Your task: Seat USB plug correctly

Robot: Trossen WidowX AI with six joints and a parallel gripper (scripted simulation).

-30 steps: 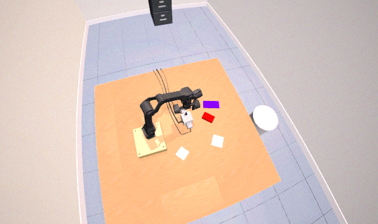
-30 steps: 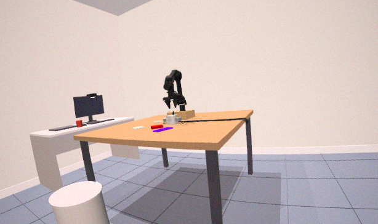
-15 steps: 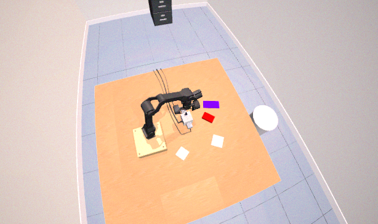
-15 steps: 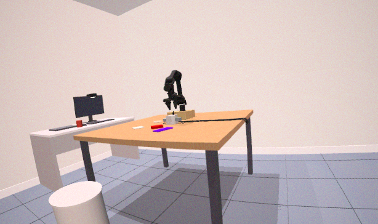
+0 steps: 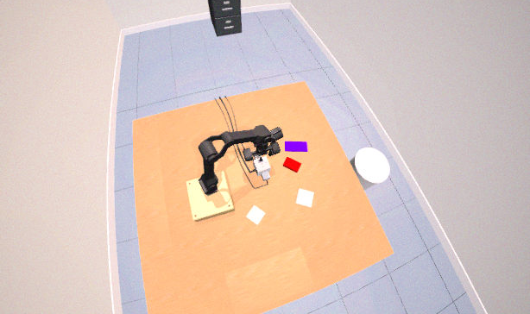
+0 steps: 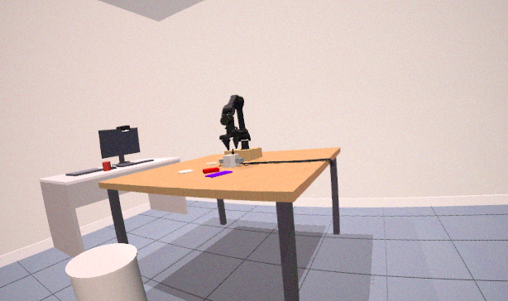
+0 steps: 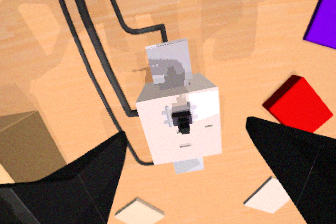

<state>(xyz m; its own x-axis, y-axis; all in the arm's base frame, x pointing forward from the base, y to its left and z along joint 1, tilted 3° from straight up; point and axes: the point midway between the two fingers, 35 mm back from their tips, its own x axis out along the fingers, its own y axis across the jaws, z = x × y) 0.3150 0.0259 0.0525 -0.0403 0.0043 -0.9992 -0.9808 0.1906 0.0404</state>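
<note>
My gripper tip is now 2 cm above the dark USB plug. From my gripper tip the other things lie so: metal socket 4 cm below; then purple block 26 cm ahead, 11 cm below, 1 cm to the left; then red block 17 cm ahead, 10 cm below, 9 cm to the right.
</note>
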